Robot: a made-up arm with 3 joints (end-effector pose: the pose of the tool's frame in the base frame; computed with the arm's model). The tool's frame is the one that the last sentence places. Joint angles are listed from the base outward.
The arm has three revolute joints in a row. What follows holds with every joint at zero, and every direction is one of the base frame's. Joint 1 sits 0.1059 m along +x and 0.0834 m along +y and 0.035 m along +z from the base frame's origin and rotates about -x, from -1.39 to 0.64 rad. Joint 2 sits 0.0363 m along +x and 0.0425 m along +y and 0.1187 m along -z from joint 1 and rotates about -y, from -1.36 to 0.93 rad. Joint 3 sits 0.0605 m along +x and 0.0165 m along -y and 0.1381 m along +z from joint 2 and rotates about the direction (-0.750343, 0.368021, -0.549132), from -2.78 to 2.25 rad. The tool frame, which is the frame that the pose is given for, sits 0.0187 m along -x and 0.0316 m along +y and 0.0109 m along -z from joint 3; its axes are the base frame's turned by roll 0.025, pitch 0.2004 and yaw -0.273 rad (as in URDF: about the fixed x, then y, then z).
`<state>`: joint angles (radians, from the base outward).
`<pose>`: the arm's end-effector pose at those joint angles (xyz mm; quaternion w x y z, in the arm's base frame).
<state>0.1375 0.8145 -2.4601</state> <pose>67.1 102.1 18.0 0.3314 0.4085 -0.2934 0.7982</pose>
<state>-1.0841 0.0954 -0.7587</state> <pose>160.2 88.9 89.5 0.6619 0.7388 -0.1002 0.0775</pose>
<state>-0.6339 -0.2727 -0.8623</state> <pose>208.1 119.4 68.8 0.7725 0.6183 0.0790 0.1209</pose>
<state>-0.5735 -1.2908 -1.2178</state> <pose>282.7 176.3 -30.4 0.5529 0.6850 0.4700 0.0650</pose>
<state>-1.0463 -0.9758 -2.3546</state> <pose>261.6 152.1 20.8 0.0037 0.9890 -0.0270 0.1451</pose>
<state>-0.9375 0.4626 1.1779</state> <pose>139.8 111.0 73.3 0.8347 0.1182 0.2742 -0.4627</pose>
